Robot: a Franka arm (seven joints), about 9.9 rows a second.
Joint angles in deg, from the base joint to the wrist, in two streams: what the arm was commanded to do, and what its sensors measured. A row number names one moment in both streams.
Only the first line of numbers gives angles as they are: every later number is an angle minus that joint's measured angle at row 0.
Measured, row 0:
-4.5, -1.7, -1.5, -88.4, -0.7, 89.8, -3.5
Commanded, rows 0 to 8:
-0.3, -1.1, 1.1, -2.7, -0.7, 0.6, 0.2
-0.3, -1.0, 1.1, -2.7, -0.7, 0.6, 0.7
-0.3, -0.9, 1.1, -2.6, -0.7, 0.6, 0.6
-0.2, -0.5, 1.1, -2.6, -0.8, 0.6, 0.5
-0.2, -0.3, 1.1, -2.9, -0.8, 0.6, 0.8
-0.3, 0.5, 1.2, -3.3, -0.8, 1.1, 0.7
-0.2, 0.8, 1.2, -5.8, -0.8, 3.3, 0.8
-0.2, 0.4, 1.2, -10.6, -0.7, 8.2, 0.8
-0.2, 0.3, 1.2, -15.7, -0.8, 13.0, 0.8
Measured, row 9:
0.0, 0.7, 0.7, -7.6, 0.0, 7.5, 0.1
